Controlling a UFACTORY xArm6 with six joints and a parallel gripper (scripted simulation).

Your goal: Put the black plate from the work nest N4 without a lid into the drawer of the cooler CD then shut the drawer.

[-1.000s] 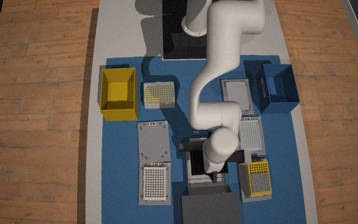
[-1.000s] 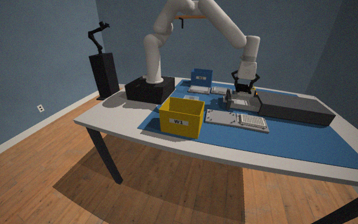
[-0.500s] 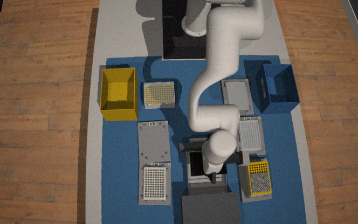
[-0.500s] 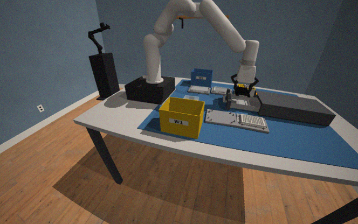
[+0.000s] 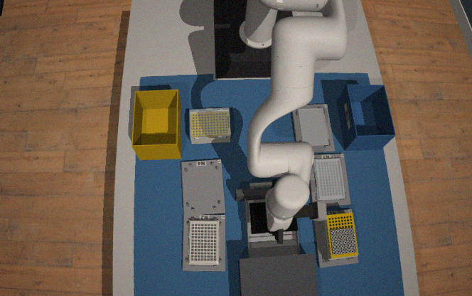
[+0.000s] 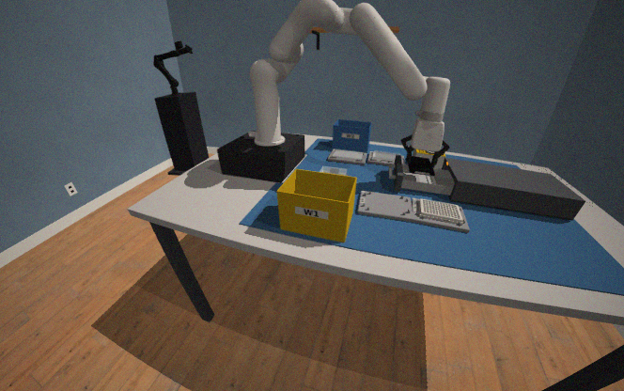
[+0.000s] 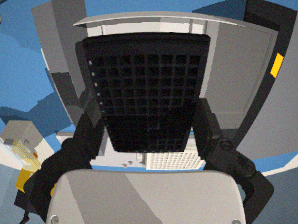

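Now: the cooler drawer 70 mm below my hand and 40 mm ahead of it. Also, from my hand: black plate: 10 mm below; then blue bin: 370 mm to the left, 250 mm behind, 50 mm below; then yellow bin W1: 340 mm behind, 270 mm to the right, 50 mm below.
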